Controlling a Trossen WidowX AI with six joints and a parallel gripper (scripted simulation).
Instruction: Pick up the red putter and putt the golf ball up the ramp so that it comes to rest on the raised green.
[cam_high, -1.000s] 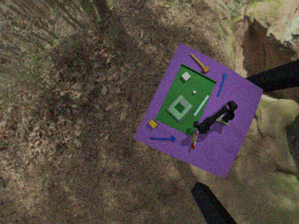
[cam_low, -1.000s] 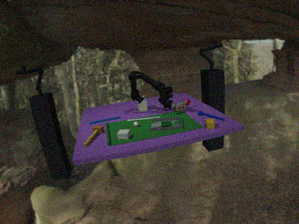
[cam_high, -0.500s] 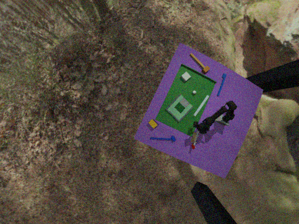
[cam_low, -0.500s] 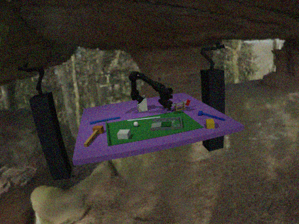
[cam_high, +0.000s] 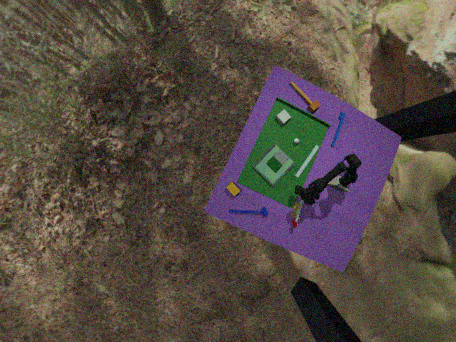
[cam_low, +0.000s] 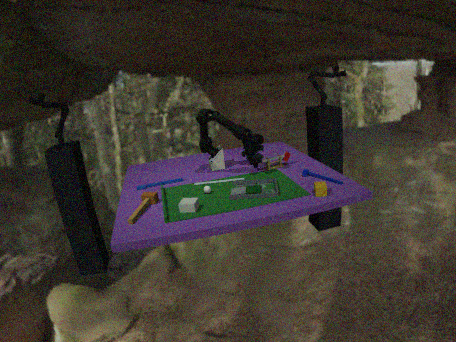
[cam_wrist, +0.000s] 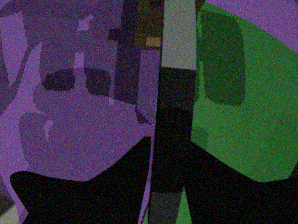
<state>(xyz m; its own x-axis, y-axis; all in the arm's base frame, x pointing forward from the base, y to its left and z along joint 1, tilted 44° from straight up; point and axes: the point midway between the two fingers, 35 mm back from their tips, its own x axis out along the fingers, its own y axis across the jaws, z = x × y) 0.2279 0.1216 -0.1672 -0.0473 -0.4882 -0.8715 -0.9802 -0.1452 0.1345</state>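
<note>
Right now the white strip is 7 cm ahead of my gripper tip, 25 cm to the right of it and 3 cm below it. Also, from my gripper tip: white golf ball: 22 cm ahead, 34 cm to the right, 1 cm below; yellow block: 49 cm ahead, 20 cm to the left, 1 cm below.
</note>
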